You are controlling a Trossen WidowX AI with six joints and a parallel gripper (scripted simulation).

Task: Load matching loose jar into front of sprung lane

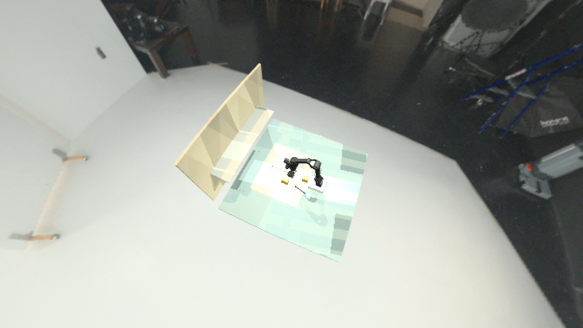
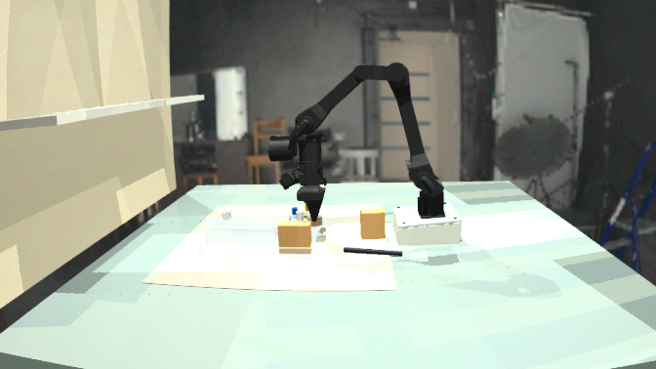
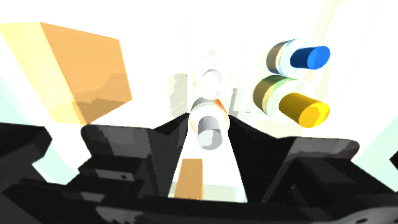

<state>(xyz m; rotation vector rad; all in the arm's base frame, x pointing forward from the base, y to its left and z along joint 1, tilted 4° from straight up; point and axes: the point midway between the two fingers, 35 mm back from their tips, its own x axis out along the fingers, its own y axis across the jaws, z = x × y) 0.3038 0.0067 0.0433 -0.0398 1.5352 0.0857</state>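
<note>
The clear-walled pusher lane lies 160 mm ahead of my gripper tip, 40 mm to the left of it and 30 mm below it. Round my gripper tip: black pen (160 mm behind, 130 mm to the left, 40 mm below).
</note>
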